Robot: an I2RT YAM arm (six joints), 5 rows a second.
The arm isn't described. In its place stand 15 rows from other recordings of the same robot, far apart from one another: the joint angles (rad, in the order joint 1, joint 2, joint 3, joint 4, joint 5, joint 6), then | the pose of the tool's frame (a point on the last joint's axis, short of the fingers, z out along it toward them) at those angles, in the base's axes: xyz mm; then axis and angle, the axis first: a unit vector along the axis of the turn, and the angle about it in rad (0 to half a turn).
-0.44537, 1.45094, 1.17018, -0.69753, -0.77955, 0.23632 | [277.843 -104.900 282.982 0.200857 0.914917 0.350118 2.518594]
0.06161, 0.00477, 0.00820, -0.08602, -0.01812, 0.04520 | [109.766 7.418 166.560 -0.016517 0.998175 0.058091 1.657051]
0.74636, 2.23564, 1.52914, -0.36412, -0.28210, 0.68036 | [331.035 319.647 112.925 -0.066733 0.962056 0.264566 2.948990]
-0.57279, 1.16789, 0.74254, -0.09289, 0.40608, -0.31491 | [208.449 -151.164 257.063 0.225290 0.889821 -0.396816 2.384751]
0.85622, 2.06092, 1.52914, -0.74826, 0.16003, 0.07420 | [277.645 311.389 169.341 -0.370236 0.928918 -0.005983 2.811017]
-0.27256, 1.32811, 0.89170, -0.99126, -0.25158, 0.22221 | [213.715 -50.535 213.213 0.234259 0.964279 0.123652 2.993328]
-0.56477, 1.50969, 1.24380, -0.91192, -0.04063, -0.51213 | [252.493 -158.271 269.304 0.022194 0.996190 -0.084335 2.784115]
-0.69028, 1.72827, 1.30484, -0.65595, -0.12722, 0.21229 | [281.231 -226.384 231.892 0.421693 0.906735 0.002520 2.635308]
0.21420, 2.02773, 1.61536, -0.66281, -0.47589, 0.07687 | [421.814 108.451 214.264 -0.124912 0.955794 0.266185 2.733342]
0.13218, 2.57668, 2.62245, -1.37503, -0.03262, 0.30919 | [506.580 68.524 219.578 0.086340 0.995361 0.042443 2.913109]
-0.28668, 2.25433, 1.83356, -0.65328, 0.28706, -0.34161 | [463.699 -147.207 177.813 0.008965 0.977483 -0.210825 2.762222]
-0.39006, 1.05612, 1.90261, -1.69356, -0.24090, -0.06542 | [76.612 -22.314 485.195 0.116211 0.992696 0.032396 2.388417]
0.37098, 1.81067, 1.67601, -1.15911, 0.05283, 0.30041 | [339.472 130.035 291.134 -0.031590 0.999281 0.020973 2.862819]
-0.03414, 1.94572, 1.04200, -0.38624, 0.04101, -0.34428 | [345.512 -13.261 98.527 -0.151419 0.987367 -0.046676 2.873567]
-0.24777, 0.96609, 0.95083, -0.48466, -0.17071, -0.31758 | [206.553 -46.013 334.651 -0.085222 0.992906 -0.082911 2.074393]
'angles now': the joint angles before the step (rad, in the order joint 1, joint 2, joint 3, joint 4, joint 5, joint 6). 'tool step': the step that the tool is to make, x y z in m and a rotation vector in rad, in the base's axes. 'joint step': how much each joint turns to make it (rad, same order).
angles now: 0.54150 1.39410 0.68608 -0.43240 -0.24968 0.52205
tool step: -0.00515 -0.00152 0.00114 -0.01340 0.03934 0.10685
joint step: -0.00151 0.00001 0.01564 -0.08353 -0.04996 -0.10032
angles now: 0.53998 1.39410 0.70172 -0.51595 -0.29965 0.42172
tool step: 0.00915 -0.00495 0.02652 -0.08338 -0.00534 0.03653
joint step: -0.02977 -0.00268 0.12285 -0.18732 0.04921 -0.09042
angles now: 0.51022 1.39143 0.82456 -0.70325 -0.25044 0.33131
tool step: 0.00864 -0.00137 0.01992 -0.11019 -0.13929 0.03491
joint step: -0.00152 -0.01791 0.06408 -0.02974 0.14382 -0.08850
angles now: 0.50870 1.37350 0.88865 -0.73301 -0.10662 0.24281
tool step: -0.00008 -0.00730 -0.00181 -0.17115 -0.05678 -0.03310
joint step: -0.00002 0.00001 -0.00190 -0.03242 0.17814 -0.02710
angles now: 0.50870 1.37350 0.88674 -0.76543 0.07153 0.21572
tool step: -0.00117 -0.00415 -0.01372 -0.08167 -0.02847 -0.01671
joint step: -0.00003 0.00955 -0.04845 0.04426 0.08621 -0.01032
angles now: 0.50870 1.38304 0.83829 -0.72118 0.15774 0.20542
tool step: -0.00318 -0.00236 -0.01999 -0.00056 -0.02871 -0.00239
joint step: -0.00001 0.00459 -0.08468 0.11445 0.01449 -0.00229
